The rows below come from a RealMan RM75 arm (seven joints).
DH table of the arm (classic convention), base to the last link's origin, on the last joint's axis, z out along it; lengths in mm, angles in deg. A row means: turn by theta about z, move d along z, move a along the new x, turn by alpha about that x. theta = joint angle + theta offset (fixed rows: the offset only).
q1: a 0  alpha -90  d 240.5  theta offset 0
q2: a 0  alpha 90  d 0  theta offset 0
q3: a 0  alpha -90  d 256  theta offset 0
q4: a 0  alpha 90  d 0  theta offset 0
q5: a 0  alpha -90  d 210  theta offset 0
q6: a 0  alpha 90  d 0  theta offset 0
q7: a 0  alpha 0  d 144  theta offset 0
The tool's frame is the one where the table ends.
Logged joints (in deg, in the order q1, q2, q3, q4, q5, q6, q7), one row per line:
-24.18 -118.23 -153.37 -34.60 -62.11 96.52 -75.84
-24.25 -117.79 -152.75 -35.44 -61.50 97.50 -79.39
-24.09 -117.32 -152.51 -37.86 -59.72 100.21 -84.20
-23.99 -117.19 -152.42 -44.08 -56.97 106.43 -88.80
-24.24 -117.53 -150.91 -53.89 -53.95 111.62 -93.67
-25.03 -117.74 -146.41 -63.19 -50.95 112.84 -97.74
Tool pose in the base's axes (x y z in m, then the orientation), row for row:
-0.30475 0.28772 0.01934 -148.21 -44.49 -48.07
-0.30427 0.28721 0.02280 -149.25 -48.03 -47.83
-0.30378 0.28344 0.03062 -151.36 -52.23 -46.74
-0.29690 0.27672 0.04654 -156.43 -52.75 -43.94
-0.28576 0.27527 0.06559 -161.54 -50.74 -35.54
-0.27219 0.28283 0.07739 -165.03 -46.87 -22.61
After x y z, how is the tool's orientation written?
As a rotation vector, in degrees.
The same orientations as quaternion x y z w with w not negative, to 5 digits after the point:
-0.90345 -0.27120 -0.29302 0.15611
-0.90155 -0.29013 -0.28892 0.13985
-0.90142 -0.31105 -0.27836 0.11493
-0.91277 -0.30779 -0.25639 0.07992
-0.93196 -0.29273 -0.20504 0.06095
-0.95195 -0.27036 -0.13042 0.06070

